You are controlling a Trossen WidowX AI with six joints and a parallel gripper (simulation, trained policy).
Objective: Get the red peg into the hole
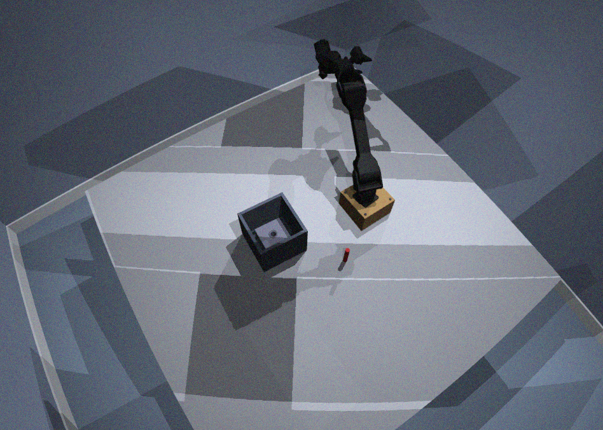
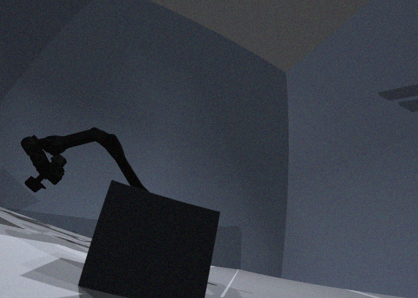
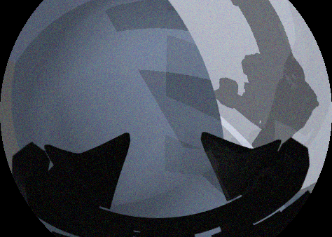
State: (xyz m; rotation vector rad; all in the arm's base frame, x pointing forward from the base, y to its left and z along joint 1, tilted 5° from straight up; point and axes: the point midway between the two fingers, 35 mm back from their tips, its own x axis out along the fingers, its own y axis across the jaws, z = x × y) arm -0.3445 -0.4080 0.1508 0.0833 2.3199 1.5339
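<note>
The red peg is 560 mm ahead of my gripper tip, 520 mm to the left of it and 140 mm below it. Round my gripper tip: grey plate: 700 mm ahead, 320 mm to the left, 140 mm below.
</note>
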